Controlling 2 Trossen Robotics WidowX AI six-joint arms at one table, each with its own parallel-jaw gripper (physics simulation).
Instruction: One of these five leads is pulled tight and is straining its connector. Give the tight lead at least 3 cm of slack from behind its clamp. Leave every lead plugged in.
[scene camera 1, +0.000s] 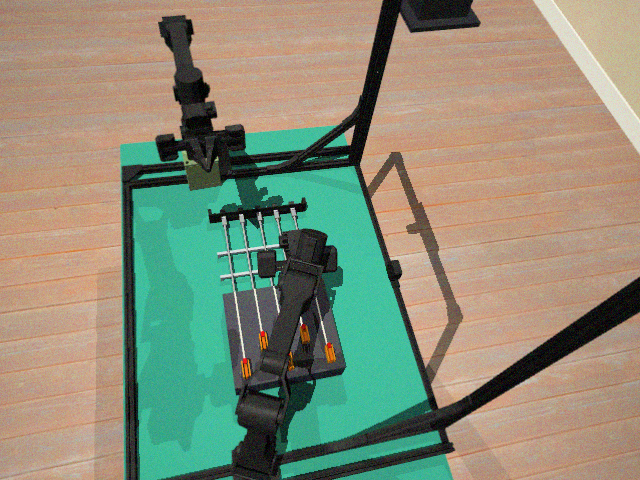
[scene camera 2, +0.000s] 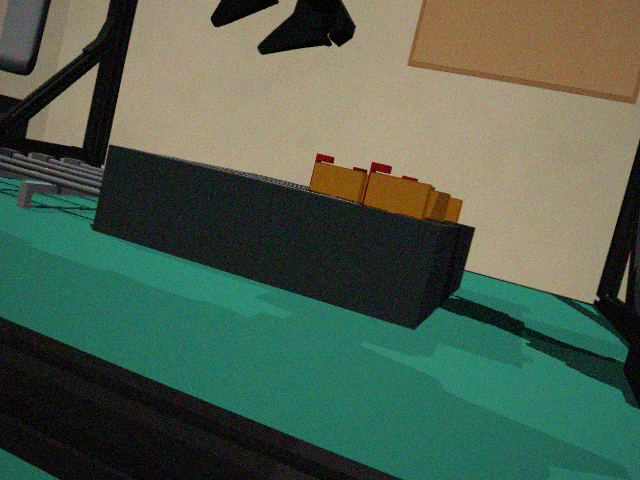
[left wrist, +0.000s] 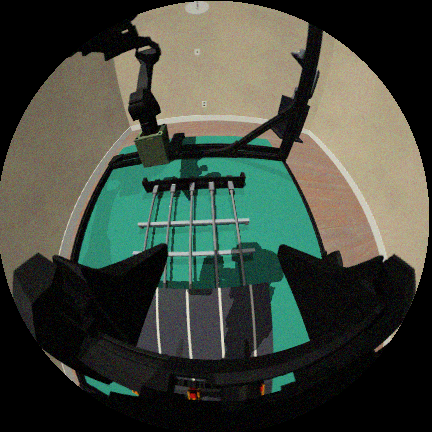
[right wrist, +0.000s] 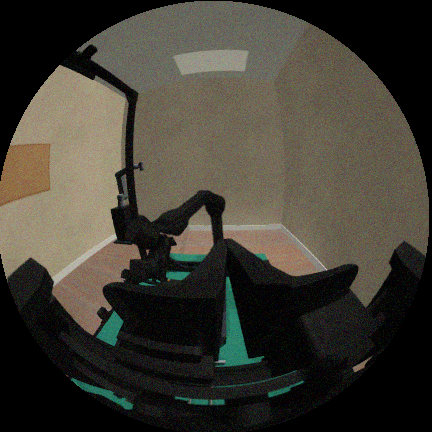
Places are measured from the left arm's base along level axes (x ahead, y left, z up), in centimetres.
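Pixels of known places: left gripper, between the fingertips: (scene camera 2: 237, 38) (left wrist: 224, 250); right gripper, between the fingertips: (scene camera 1: 208, 170) (right wrist: 224, 244); left arm's base, origin of its link: (scene camera 1: 254, 470); right arm's base, origin of its link: (left wrist: 150, 130).
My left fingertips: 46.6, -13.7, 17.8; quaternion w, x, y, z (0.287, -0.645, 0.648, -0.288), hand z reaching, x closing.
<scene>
Ahead of a thing's pixels: the offset from my left fingertips to its middle, as dx, dy, dz. "pt": to the spot under its first point. Level surfaces: height alone.
Five pale leads run from grey plugs at the black connector bar {pt +24.2, +9.2, -17.2} (scene camera 1: 250, 212) (left wrist: 202, 183) over two light rails (scene camera 1: 237, 252) (left wrist: 202, 222) onto the dark block {pt -9.1, +12.2, -13.4} (scene camera 1: 248, 310) (scene camera 2: 258, 237) (left wrist: 172, 320). They end at orange clamps with red parts; the one farthest left (scene camera 1: 246, 367) and the one farthest right (scene camera 1: 330, 352) show clearly. I cannot tell which lead is tight. My left gripper (scene camera 1: 298, 258) (scene camera 2: 237, 37) (left wrist: 224, 250) is open and empty, above the leads and rails; its fingertips are hidden in scene camera 1. My right gripper (scene camera 1: 208, 169) (right wrist: 224, 244) is shut and empty, beyond the bar.
An olive box (scene camera 1: 204, 179) (left wrist: 152, 150) stands by my right gripper at the far frame bar. A black frame surrounds the green table top {dz -20.0} (scene camera 1: 175, 227), with an upright post (scene camera 1: 374, 77) at its far right corner. My left arm hides part of the block in scene camera 1.
</scene>
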